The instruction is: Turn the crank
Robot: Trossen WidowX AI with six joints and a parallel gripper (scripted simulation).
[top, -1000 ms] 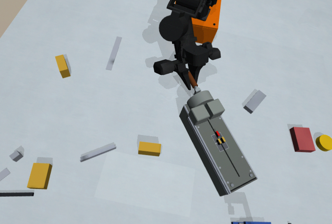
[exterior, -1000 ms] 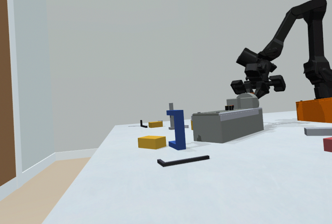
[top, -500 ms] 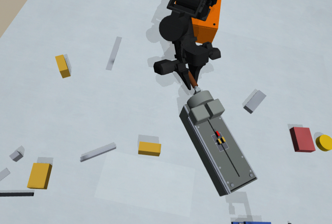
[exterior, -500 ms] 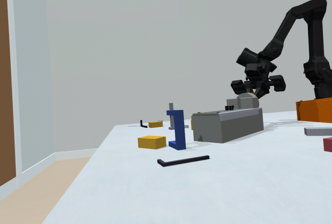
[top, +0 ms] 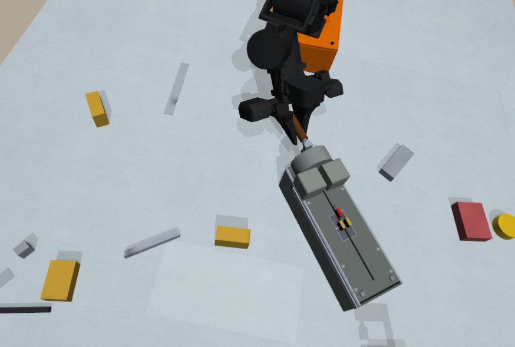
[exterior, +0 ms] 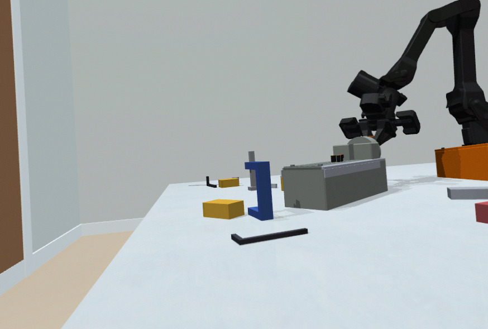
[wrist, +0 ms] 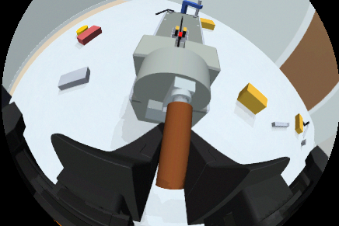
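The brown handle is 2 cm above my gripper tip, 1 cm to the right of it and 1 cm behind it. The rest, counted from my gripper tip: red pointer: 11 cm to the left, 10 cm ahead, 1 cm below; grey block: 21 cm to the left, 11 cm behind, 9 cm below; blue clamp: 28 cm ahead, 26 cm to the left, 4 cm below.
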